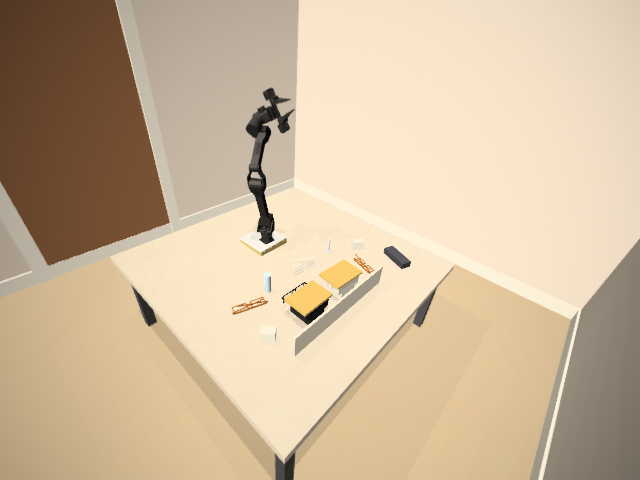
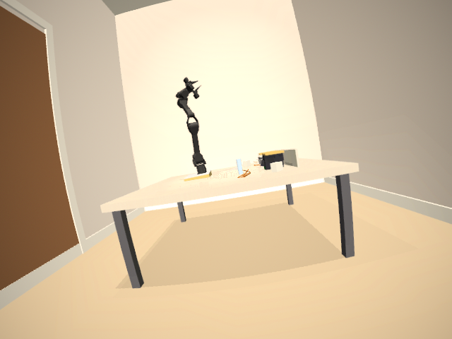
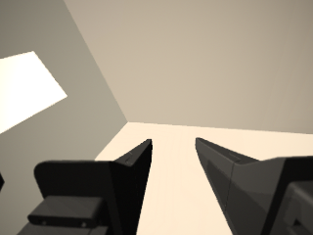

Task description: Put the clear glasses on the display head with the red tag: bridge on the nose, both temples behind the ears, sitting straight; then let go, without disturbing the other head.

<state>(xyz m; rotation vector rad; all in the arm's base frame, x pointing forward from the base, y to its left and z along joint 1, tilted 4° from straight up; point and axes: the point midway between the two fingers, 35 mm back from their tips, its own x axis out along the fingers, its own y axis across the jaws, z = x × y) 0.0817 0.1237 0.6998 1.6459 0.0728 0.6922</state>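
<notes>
Now: gripper tip 73 cm above the clear stand, 18 cm short of it and 14 cm to the right of it. Also, from my gripper tip: grey panel (70 cm below, 55 cm ahead, 14 cm to the right); black display head (70 cm below, 43 cm ahead, 26 cm to the right); pale display head (70 cm below, 41 cm ahead, 4 cm to the right).
</notes>
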